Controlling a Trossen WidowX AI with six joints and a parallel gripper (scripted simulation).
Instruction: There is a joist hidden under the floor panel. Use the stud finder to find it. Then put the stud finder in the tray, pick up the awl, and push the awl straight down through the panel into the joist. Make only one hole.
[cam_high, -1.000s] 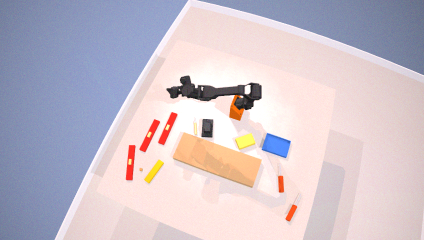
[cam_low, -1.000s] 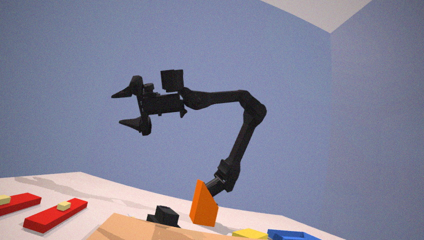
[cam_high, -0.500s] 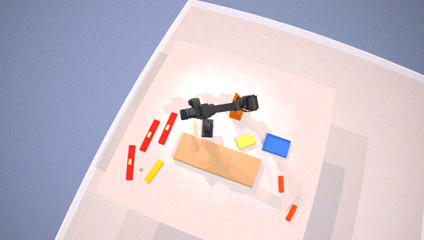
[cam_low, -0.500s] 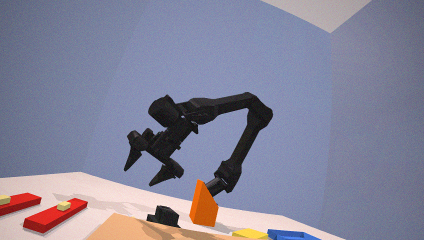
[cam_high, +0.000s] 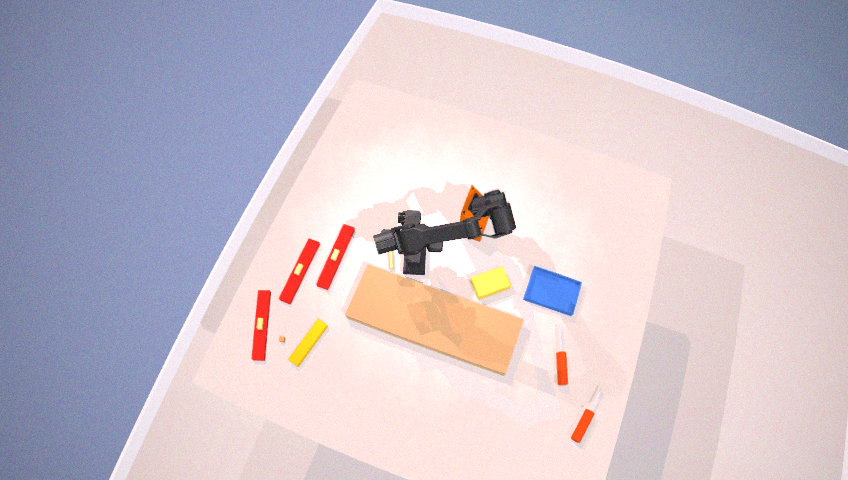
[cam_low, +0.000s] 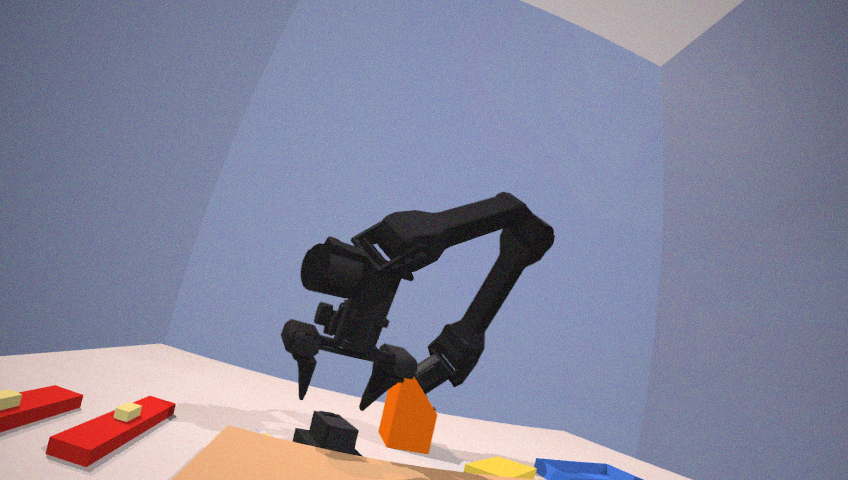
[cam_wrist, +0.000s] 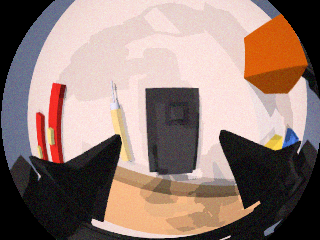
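Right now my gripper tip is 3 cm above the stud finder and 1 cm past it. From my gripper tip the other things lie so: yellow block 27 cm to the left, 6 cm below; yellow bar 41 cm ahead, 17 cm to the right, 7 cm below; awl 8 cm to the right, 7 cm below, 1 cm ahead.
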